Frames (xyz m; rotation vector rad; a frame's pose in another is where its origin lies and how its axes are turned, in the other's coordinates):
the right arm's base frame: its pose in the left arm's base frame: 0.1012 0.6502 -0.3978 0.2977 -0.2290 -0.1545
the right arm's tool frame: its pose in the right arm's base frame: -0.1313 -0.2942 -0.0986 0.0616 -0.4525 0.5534
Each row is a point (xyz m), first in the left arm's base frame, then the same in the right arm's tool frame.
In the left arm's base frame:
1: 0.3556 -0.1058 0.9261
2: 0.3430 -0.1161 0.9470
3: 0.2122 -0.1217 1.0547
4: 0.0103 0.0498 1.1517
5: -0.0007 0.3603 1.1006
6: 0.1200 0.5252 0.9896
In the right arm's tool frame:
1: 1.2323 -0.4857 1.0129
2: 1.2363 -0.4882 1.0390
3: 1.2222 -0.4323 1.1984
4: 1.1895 -0.1875 1.3348
5: 1.2113 0.0965 1.2007
6: 1.2498 0.1903 0.9913

